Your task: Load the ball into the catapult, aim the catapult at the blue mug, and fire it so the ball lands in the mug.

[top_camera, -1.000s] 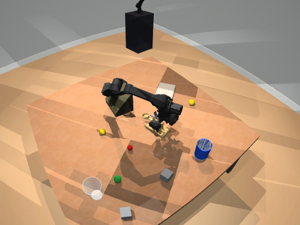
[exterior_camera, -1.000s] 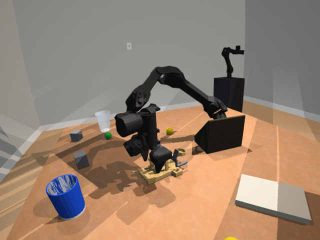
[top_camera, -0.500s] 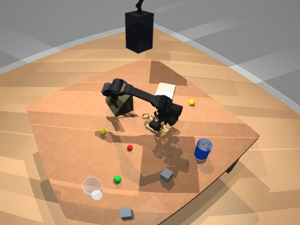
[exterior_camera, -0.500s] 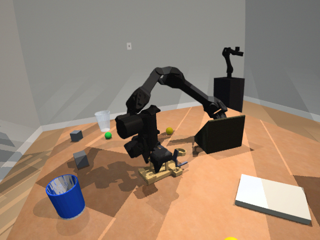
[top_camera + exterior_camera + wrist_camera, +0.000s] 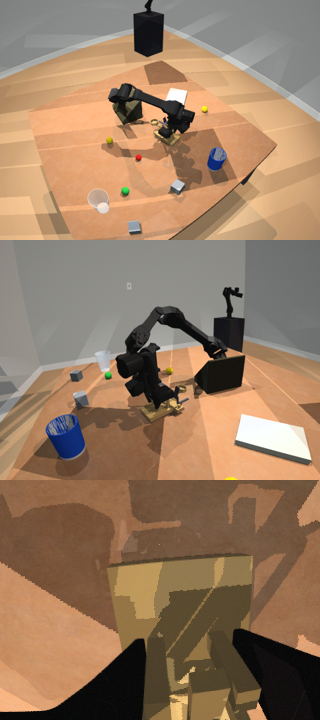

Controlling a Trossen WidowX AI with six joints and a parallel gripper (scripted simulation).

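Now: gripper tip 2 cm past the red ball, 23 cm to the left of it and 2 cm above it. Also, from my gripper tip: white slab: 25 cm behind, 31 cm to the left, 3 cm below; wooden catapult: 7 cm behind, 2 cm above; blue mug: 30 cm ahead, 4 cm to the left, 1 cm below.
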